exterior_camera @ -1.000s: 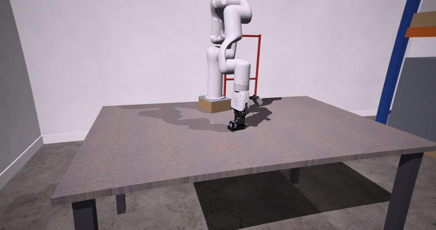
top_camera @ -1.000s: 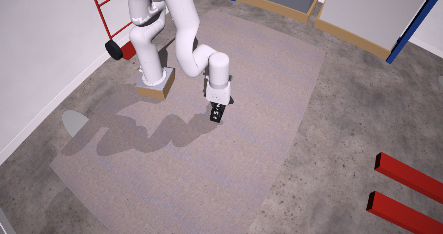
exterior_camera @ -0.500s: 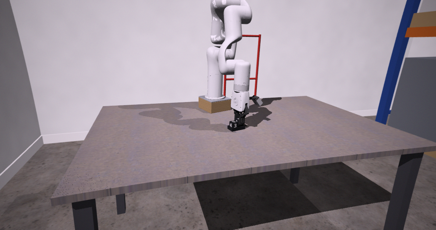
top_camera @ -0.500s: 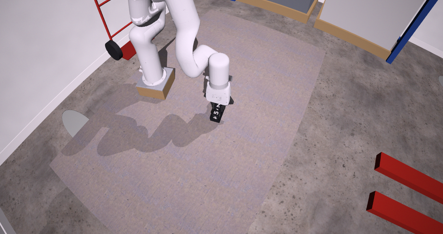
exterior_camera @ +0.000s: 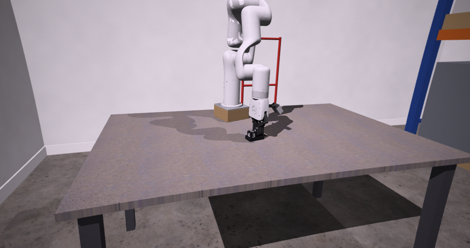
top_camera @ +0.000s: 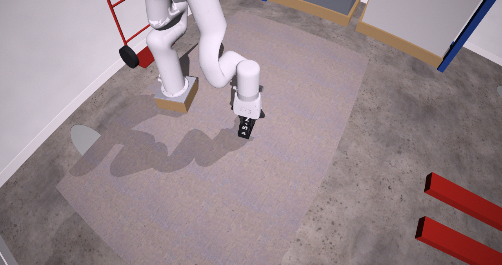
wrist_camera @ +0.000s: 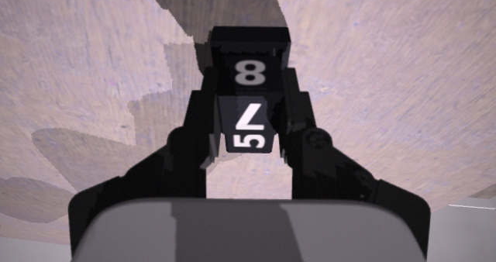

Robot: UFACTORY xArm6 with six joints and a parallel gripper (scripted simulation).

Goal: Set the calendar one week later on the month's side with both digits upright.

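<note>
Right now my hand is 40 mm above the black tray and 20 mm to the left of it.
</note>
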